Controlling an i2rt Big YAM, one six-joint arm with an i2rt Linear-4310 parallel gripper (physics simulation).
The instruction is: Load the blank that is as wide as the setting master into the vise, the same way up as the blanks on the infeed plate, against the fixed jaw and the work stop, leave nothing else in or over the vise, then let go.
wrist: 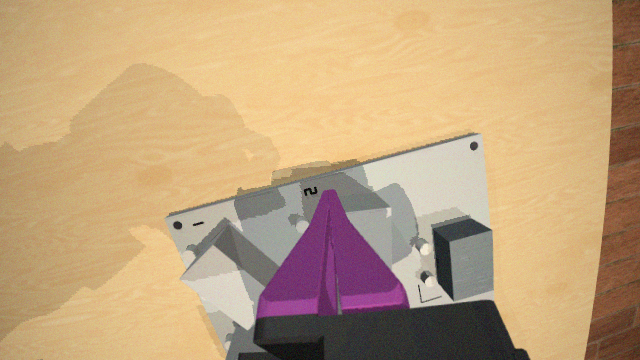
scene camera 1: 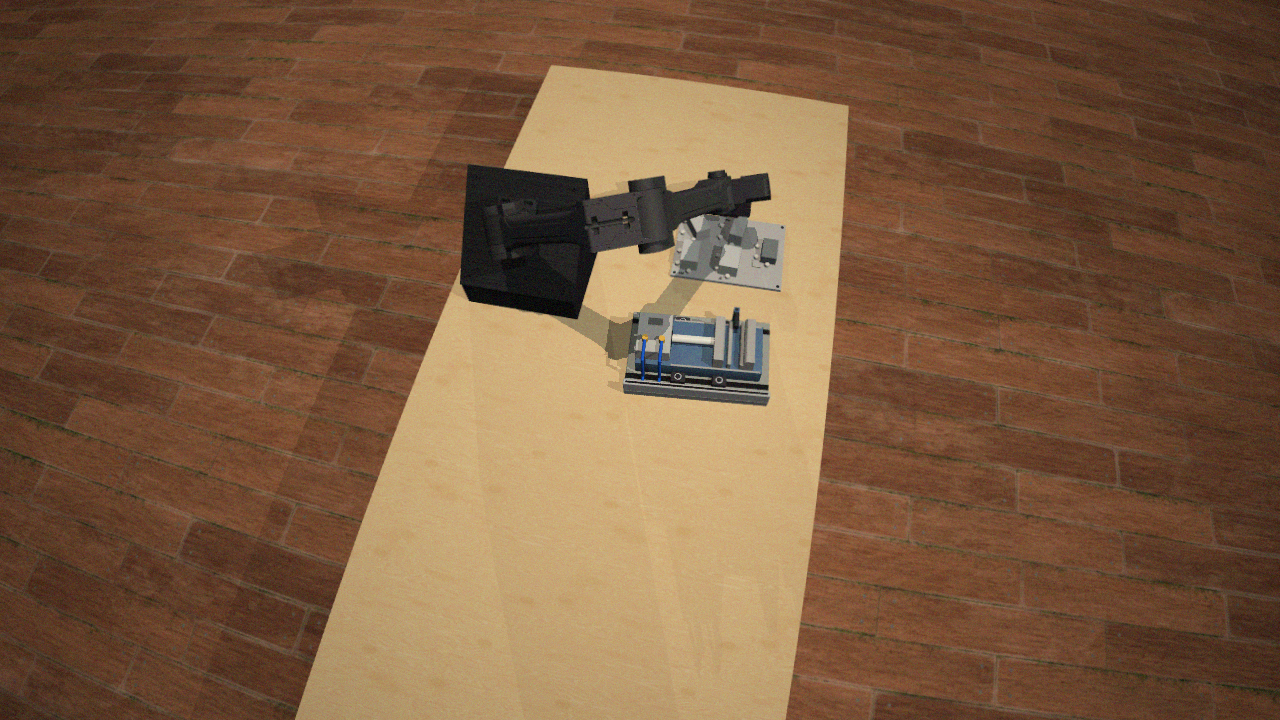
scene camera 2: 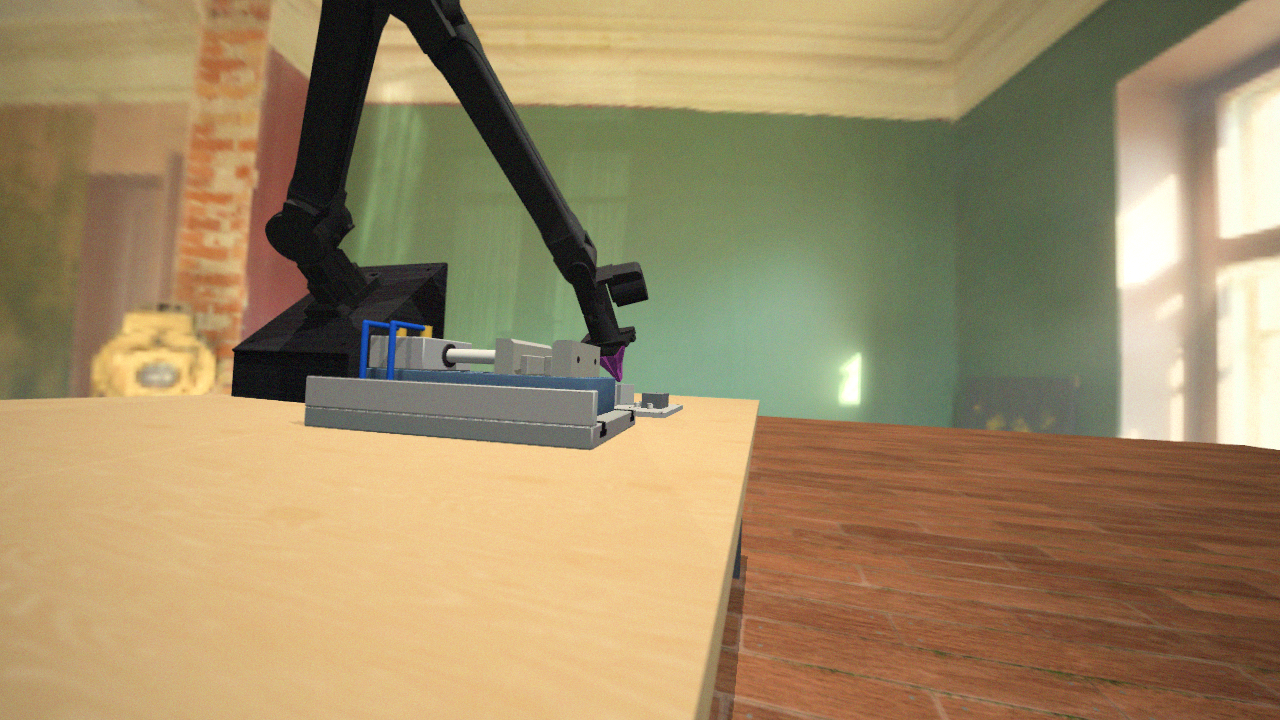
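Pixels of known places: gripper, fingertip midpoint: (wrist: pixel 330 196) (scene camera 2: pixel 620 380); arm's base at its link origin: (scene camera 2: pixel 348 297).
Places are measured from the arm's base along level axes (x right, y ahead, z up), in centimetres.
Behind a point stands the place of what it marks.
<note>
My gripper (scene camera 2: pixel 614 365) {x -23.7, y 44.2, z -13.0 cm} (wrist: pixel 330 196) {x -23.7, y 44.2, z -13.0 cm} is shut and empty, its purple fingertips together above the infeed plate (scene camera 1: pixel 760 280) {x -7.0, y 52.6, z -17.2 cm} (wrist: pixel 425 175) {x -22.2, y 52.0, z -17.2 cm}. In the wrist view a light grey block (wrist: pixel 370 230) {x -20.6, y 46.3, z -13.6 cm} stands partly hidden behind the fingers. A pale block (wrist: pixel 220 280) {x -19.7, y 35.9, z -13.6 cm} sits turned at the left of the plate. A dark grey block (scene camera 1: pixel 768 250) {x -14.0, y 53.5, z -14.7 cm} (scene camera 2: pixel 655 400) {x -12.0, y 54.5, z -15.8 cm} (wrist: pixel 472 265) {x -14.9, y 53.8, z -14.7 cm} stands at the right. I cannot tell which is the setting master. The vise (scene camera 1: pixel 693 360) {x 18.6, y 40.8, z -12.0 cm} has a moving jaw (scene camera 1: pixel 719 342) {x 15.6, y 45.5, z -8.4 cm} and a fixed jaw (scene camera 1: pixel 749 344) {x 14.9, y 51.5, z -8.4 cm} (scene camera 2: pixel 575 358); blue bed shows between them. The dark upright (scene camera 1: pixel 736 317) {x 9.1, y 48.1, z -8.4 cm} looks like the work stop.
Two blue rods (scene camera 1: pixel 642 358) {x 22.5, y 31.1, z -7.1 cm} (scene camera 2: pixel 391 351) {x 22.6, y 34.7, z -10.2 cm} stand up at the vise's left end. White pins (wrist: pixel 424 247) {x -16.5, y 50.8, z -16.4 cm} rise from the plate. The black arm base (scene camera 1: pixel 523 237) (scene camera 2: pixel 290 374) {x 10.1, y 1.6, z -13.8 cm} is left of the plate. The table's right edge lies beyond the plate and vise.
</note>
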